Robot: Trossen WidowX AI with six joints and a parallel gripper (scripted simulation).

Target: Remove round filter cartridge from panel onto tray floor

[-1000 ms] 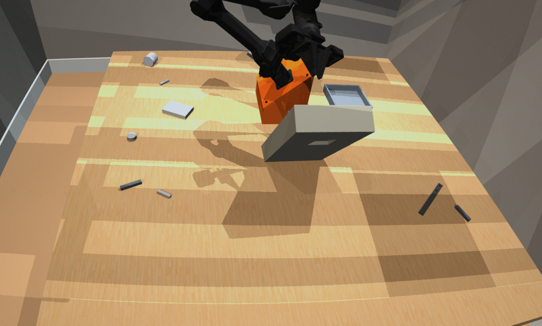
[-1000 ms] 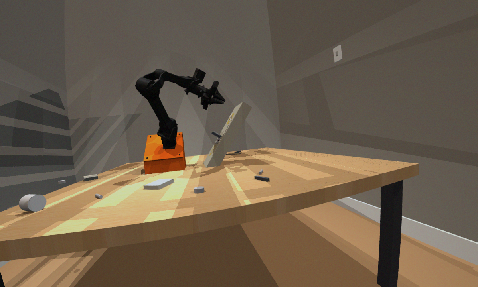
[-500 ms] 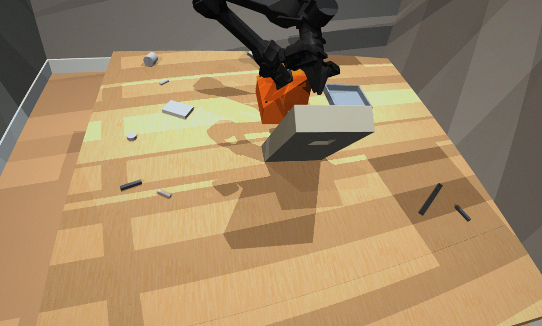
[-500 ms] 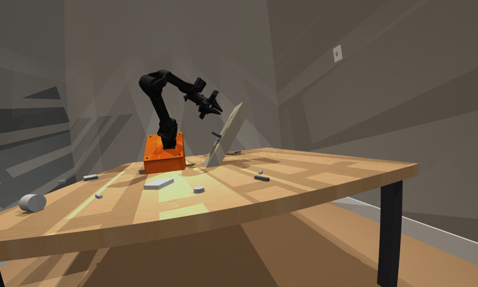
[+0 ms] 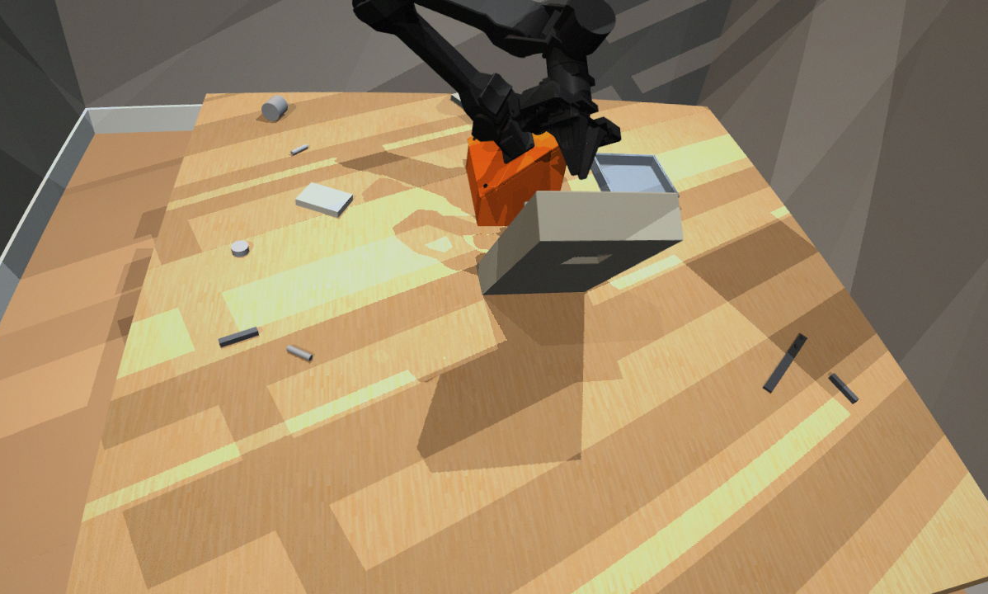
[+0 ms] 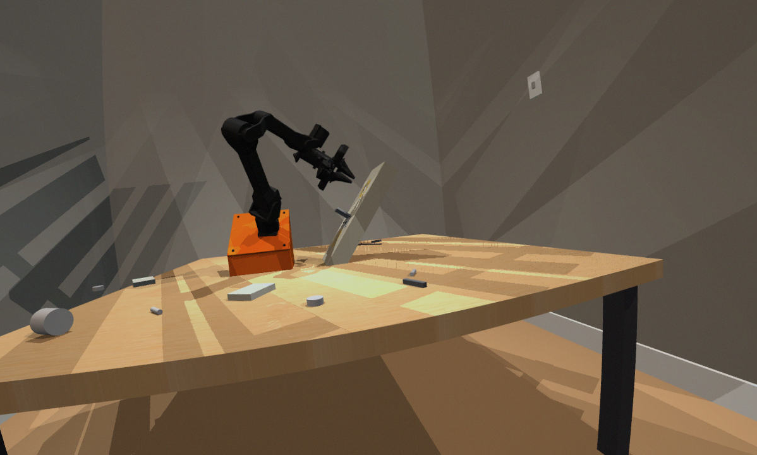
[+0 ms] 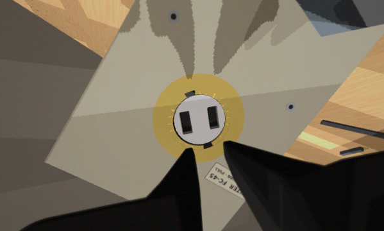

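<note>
My gripper tip is now 5 cm short of the round filter cartridge and 4 cm above it. Also, from my gripper tip: beige service panel: 12 cm below, 1 cm ahead; grey tray: 40 cm behind, 27 cm below, 25 cm to the left.
</note>
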